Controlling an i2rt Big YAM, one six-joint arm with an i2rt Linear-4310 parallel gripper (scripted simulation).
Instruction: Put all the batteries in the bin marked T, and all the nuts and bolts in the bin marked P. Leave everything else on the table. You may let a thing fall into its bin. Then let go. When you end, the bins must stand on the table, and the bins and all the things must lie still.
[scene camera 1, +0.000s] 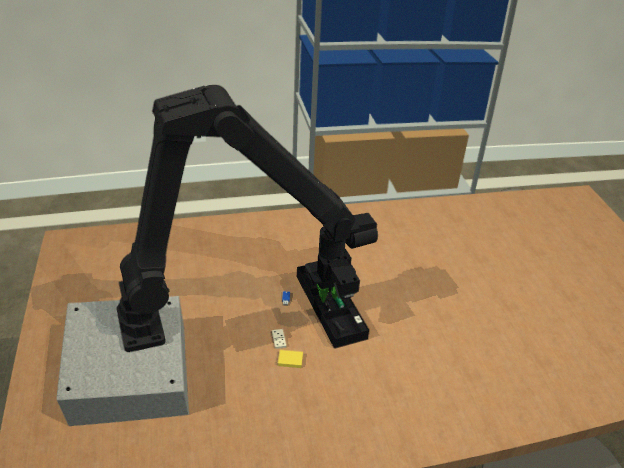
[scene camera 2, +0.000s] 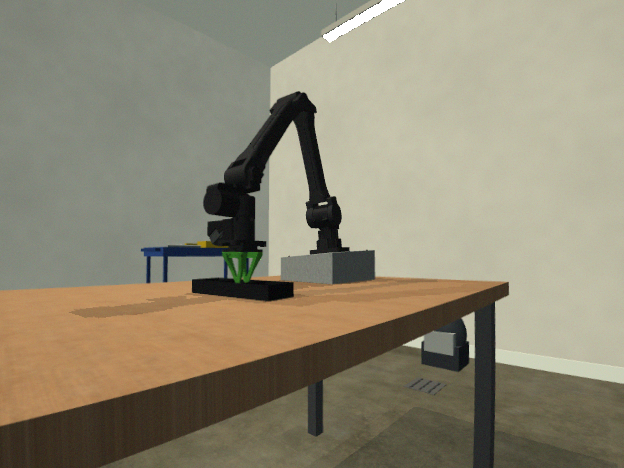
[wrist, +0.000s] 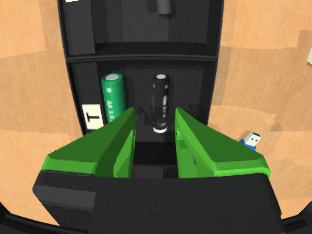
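Scene camera 2: the gripper (scene camera 2: 242, 283), a black tray (scene camera 2: 261, 290). Scene camera 2 misses the green battery, hidden by the black tray. Scene camera 2 misses the black battery, hidden by the black tray. Wrist view: the gripper (wrist: 155, 115), the green battery (wrist: 112, 84), the black battery (wrist: 160, 81), the black tray (wrist: 116, 41). Scene camera 1: the black tray (scene camera 1: 349, 318).
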